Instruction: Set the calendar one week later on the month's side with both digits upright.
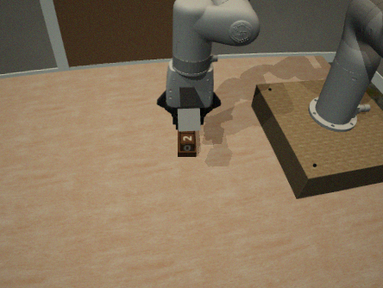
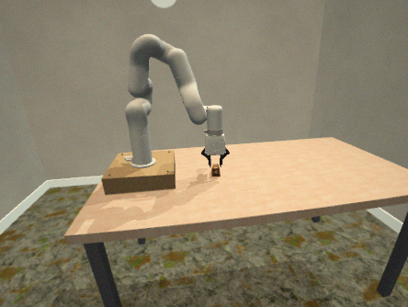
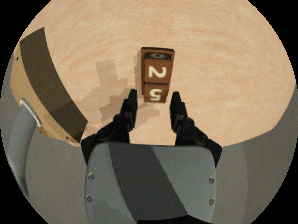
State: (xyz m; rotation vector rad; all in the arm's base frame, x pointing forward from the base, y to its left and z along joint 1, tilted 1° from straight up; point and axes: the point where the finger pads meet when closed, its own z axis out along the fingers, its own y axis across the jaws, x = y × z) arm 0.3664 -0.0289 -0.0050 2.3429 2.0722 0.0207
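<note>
My gripper is now 10 mm short of the cube, 30 mm to the right of it and 40 mm above it. Round my hand: brown tray (20 mm to the left, 60 mm below).
</note>
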